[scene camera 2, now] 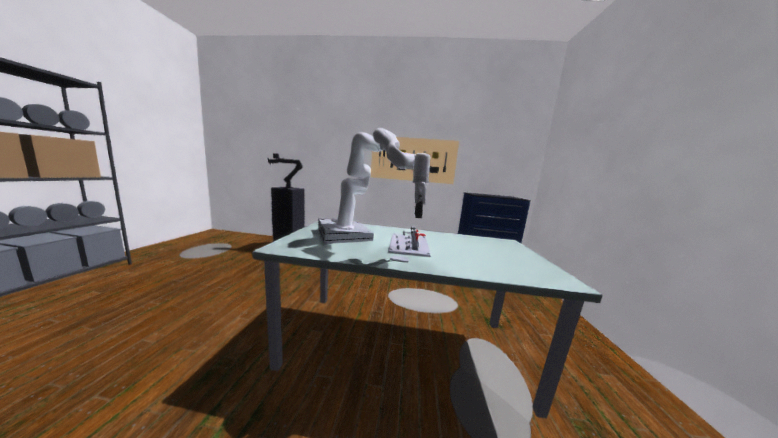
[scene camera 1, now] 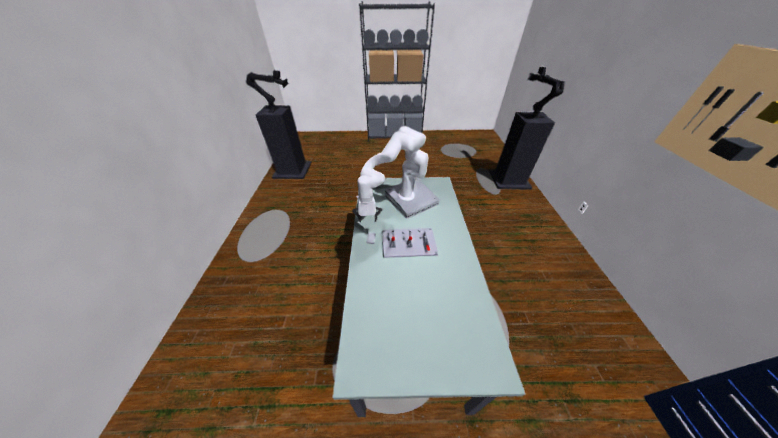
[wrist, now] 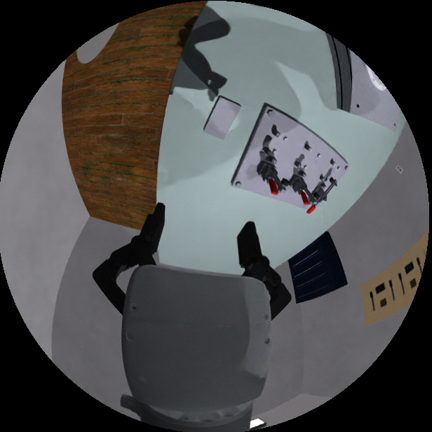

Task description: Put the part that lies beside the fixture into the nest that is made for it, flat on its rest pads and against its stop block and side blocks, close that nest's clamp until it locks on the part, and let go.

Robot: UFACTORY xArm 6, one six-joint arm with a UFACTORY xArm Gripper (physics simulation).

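Places are measured from the arm's base along level axes (x ahead, y left, z up), in millimetres.
Pixels of known places: gripper, fingertip midpoint: [scene camera 2: 418, 216] [scene camera 1: 368, 220]; arm's base at its link origin: [scene camera 2: 344, 226] [scene camera 1: 406, 194].
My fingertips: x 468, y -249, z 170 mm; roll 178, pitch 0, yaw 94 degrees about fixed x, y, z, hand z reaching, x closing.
Ahead of a thing's pixels: the offset from my fingertips to its top centre. Level surfaces: height alone.
The part @(69 mm back, 0 mm left, 229 mm down) [scene camera 1: 371, 237] [scene camera 2: 399, 260] [wrist: 223, 117] is a flat, pale grey rectangular piece lying on the table beside the fixture, near the table's long edge. The fixture @(37 mm back, 258 mm left, 224 mm down) [scene camera 1: 411, 252] [scene camera 2: 408, 251] [wrist: 250, 167] is a pale plate with small dark blocks and three dark clamps with red handles. In the wrist view, the red handles of the near clamp [wrist: 273, 187], the middle clamp [wrist: 305, 198] and the far clamp [wrist: 311, 209] show. My gripper [scene camera 1: 371, 218] [scene camera 2: 418, 210] [wrist: 204, 221] is open and empty, well above the table. The nests' pads are too small to make out.
The robot's base slab [scene camera 1: 424, 205] [scene camera 2: 348, 233] [wrist: 370, 100] stands on the table @(239 mm down) [scene camera 1: 424, 326] [scene camera 2: 479, 261] behind the fixture. The table's long edge runs close past the part. A dark blue cabinet [scene camera 2: 492, 217] [wrist: 320, 267] stands beyond the table.
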